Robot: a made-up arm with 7 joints.
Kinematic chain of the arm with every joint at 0, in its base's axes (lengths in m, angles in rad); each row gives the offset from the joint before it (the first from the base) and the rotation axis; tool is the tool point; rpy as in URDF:
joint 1: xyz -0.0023 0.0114 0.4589 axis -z
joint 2: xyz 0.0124 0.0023 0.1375 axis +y
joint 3: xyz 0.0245 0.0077 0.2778 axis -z
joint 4: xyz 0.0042 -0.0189 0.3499 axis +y
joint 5: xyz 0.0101 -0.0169 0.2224 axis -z
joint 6: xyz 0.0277 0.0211 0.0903 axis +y
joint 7: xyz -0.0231 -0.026 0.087 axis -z
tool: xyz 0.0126 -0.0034 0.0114 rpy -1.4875 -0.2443 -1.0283
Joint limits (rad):
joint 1: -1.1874..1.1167
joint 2: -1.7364..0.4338
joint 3: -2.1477..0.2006
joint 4: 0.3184..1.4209
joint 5: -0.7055..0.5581
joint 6: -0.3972..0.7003
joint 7: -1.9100..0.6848
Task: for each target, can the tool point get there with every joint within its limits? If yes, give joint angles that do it. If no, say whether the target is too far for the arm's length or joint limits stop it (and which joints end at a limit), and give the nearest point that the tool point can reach.
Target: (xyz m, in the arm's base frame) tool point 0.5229 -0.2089 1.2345
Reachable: yes | joints 0.4856 0.1884 -0.1943 1.2684 -0.2694 -0.0894 -0.2804
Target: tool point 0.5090 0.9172 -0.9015
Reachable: no: too far | nearest point 0.0293 0.7271 0.2735 | short by 1.283 m
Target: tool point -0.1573 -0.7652 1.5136
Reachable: no: too far | nearest point -0.1660 -0.6299 1.3718 | short by 0.196 m
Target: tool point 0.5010 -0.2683 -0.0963
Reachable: no: joint limits stop it (at a limit: joint 2, joint 4, joint 6) | nearest point 0.5715 -0.3075 0.9527 | short by 1.052 m
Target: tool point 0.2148 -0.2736 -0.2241
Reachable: no: joint limits stop it (at a limit: joint 1, joint 2, joint 3, joint 4, joint 5, joint 6) | nearest point -0.5274 -0.3813 0.2848 | short by 0.906 m
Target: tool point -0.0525 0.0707 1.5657
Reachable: yes | joints -0.8860 -0.3430 -0.4296 0.6992 0.4427 0.2996 0.3066
